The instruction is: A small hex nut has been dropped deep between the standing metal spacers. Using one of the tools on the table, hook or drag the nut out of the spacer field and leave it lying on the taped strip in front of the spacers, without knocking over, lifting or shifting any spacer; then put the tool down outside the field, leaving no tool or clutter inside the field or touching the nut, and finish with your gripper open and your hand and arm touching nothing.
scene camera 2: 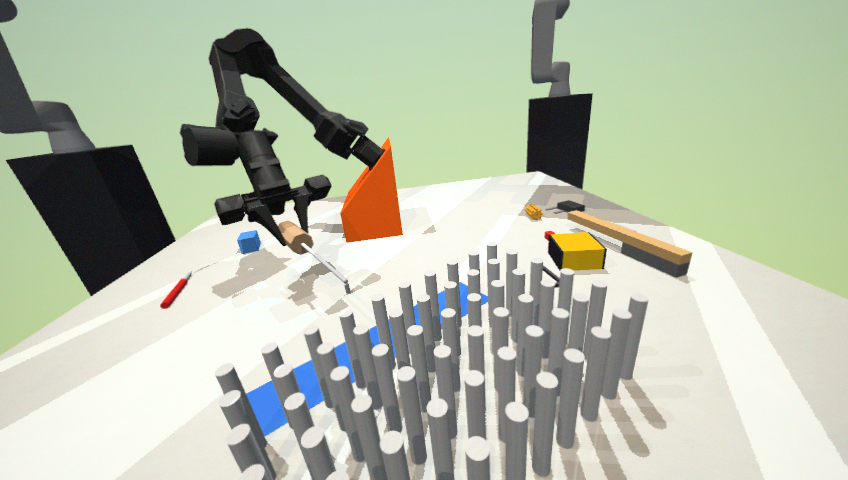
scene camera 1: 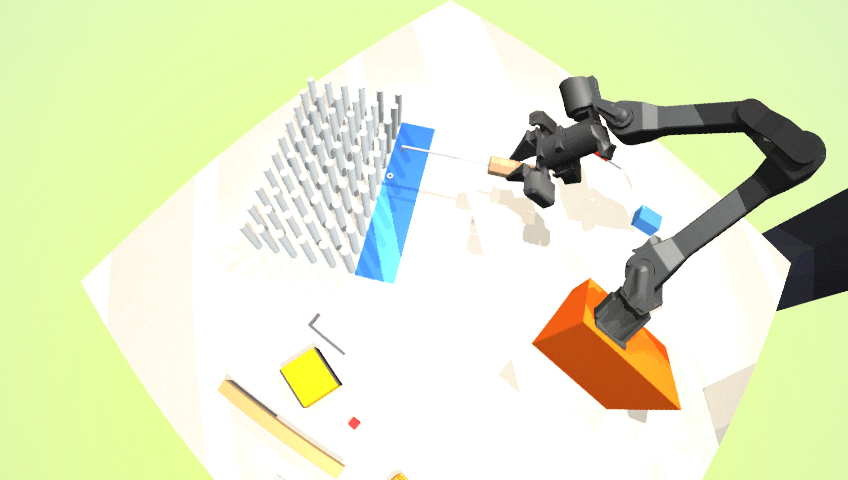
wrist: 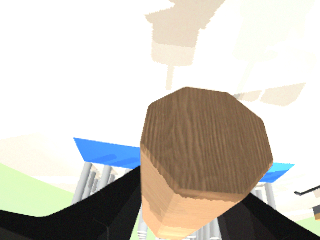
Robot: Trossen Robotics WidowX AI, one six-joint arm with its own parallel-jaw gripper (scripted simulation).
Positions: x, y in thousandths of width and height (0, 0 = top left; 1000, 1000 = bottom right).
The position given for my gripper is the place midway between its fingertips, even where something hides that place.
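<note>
Blue taped strip (scene camera 1: 458, 474). Wooden bar (scene camera 1: 287, 834), also (scene camera 2: 797, 545). Yellow block (scene camera 1: 366, 786), also (scene camera 2: 681, 524); out of frame in the wrist view. My gripper (scene camera 1: 598, 357), (scene camera 2: 350, 503) and (wrist: 567, 744).
</note>
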